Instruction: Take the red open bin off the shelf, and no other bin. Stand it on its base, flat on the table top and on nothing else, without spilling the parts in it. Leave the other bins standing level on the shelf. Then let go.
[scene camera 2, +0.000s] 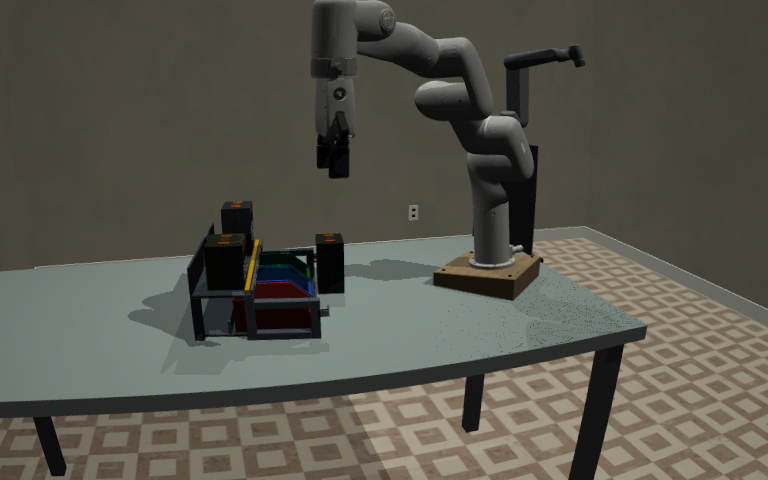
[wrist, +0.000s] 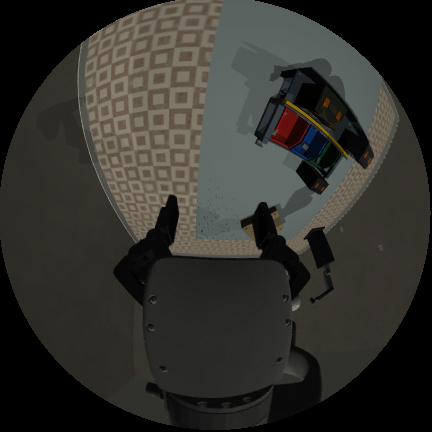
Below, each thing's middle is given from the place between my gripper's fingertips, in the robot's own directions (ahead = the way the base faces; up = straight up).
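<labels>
The dark box (scene camera 2: 329, 247) is well below my hand, a long way to the right of it and a good way behind it. As for the blue bin (scene camera 2: 265, 274), I see it far below my hand and far to the right of it.
</labels>
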